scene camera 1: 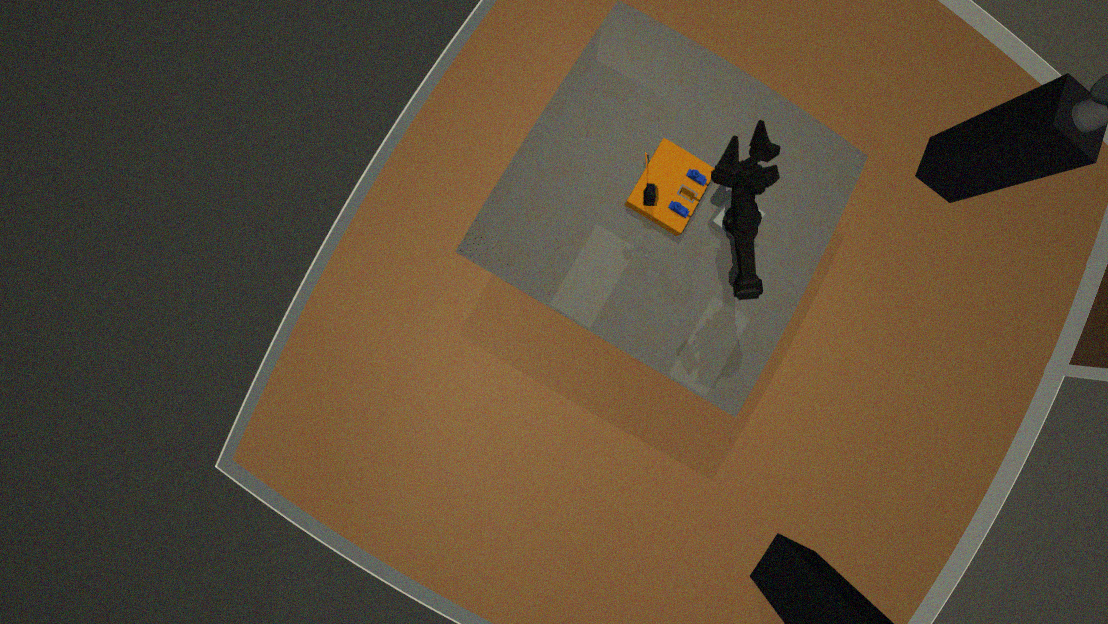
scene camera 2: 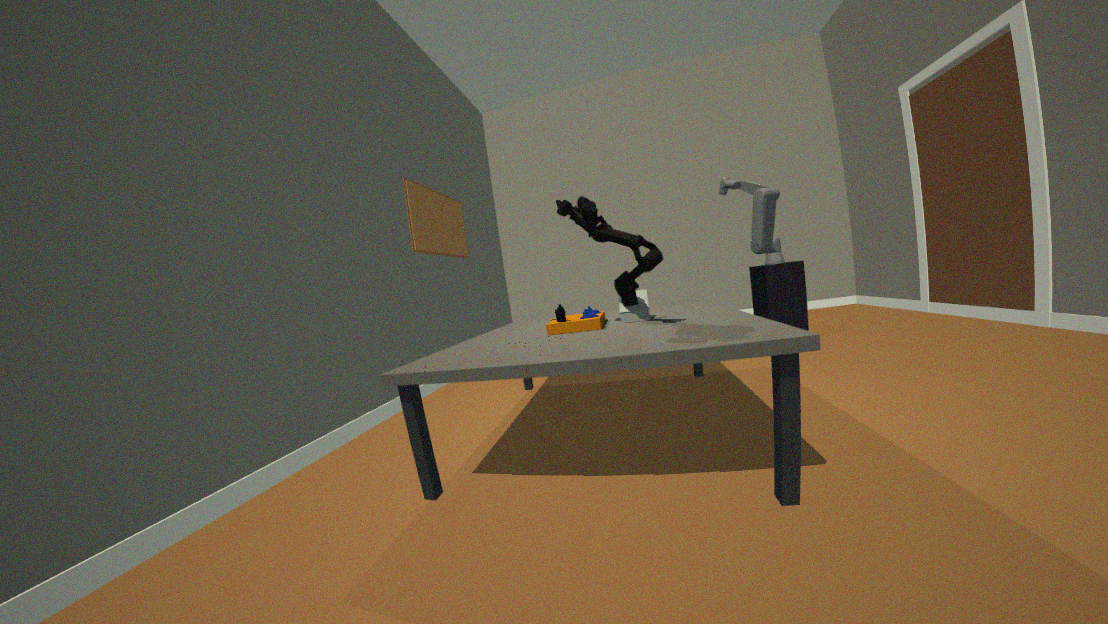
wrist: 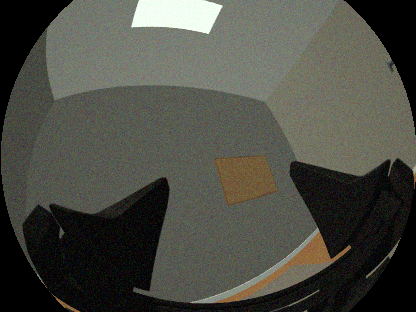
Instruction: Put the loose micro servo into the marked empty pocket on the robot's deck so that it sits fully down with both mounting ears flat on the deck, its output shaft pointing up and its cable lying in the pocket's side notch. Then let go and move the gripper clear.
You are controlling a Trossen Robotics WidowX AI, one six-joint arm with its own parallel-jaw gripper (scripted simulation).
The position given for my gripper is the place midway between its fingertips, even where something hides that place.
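Observation:
My gripper (scene camera 1: pixel 748 128) is open and holds nothing. I can see the gripper in the wrist view (wrist: pixel 232 176) too, and the scene also has an orange deck (scene camera 1: pixel 668 168) in it.

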